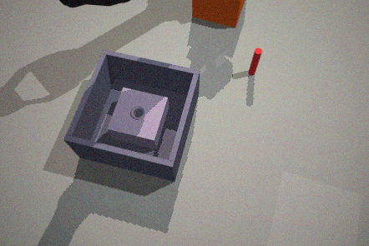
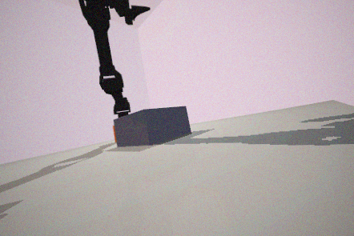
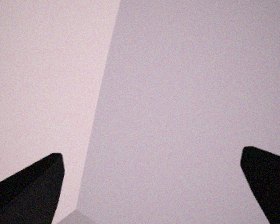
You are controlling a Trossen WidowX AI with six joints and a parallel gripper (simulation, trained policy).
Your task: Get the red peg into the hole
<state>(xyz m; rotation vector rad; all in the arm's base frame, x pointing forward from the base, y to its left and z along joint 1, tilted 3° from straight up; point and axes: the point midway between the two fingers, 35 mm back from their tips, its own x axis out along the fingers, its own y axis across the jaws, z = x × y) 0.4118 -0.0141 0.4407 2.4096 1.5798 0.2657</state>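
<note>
Right now my gripper tip is 470 mm above the red peg, 310 mm past it and 130 mm to the right of it. From my gripper tip the other things lie so: grey box 480 mm below, 100 mm behind, 30 mm to the right; then plate 470 mm below, 100 mm behind, 30 mm to the right.
</note>
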